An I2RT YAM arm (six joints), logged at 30 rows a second.
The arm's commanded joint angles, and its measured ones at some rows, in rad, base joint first. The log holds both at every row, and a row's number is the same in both.
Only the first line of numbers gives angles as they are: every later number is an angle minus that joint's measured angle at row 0.
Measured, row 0:
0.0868 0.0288 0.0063 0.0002 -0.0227 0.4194
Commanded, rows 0 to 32:
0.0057 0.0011 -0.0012 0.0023 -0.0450 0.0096
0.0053 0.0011 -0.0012 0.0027 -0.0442 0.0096
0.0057 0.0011 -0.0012 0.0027 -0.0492 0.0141
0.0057 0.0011 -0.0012 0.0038 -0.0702 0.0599
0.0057 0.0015 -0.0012 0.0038 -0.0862 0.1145
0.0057 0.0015 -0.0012 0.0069 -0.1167 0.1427
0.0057 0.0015 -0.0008 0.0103 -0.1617 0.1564
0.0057 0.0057 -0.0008 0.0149 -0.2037 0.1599
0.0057 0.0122 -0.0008 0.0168 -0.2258 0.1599
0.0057 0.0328 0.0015 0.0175 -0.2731 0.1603
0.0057 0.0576 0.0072 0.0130 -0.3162 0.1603
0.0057 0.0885 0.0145 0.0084 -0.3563 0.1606
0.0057 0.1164 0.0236 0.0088 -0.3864 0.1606
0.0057 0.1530 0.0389 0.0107 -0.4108 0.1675
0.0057 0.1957 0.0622 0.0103 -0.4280 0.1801
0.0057 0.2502 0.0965 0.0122 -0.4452 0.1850
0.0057 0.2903 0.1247 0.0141 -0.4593 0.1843
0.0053 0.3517 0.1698 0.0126 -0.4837 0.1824
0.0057 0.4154 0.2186 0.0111 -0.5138 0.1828
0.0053 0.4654 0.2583 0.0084 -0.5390 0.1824
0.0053 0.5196 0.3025 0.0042 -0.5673 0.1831
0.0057 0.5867 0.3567 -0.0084 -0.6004 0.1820
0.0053 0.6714 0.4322 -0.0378 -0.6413 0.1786
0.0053 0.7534 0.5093 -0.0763 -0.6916 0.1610
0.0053 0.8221 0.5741 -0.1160 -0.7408 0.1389
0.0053 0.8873 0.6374 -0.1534 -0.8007 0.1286
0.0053 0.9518 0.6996 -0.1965 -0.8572 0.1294
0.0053 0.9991 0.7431 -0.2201 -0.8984 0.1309
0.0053 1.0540 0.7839 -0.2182 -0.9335 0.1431
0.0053 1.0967 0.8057 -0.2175 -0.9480 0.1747
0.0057 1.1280 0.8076 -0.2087 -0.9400 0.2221
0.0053 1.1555 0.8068 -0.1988 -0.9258 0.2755
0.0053 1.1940 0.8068 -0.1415 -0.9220 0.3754
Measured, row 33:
0.0027 1.1208 0.7900 -0.1999 -0.8705 0.2007
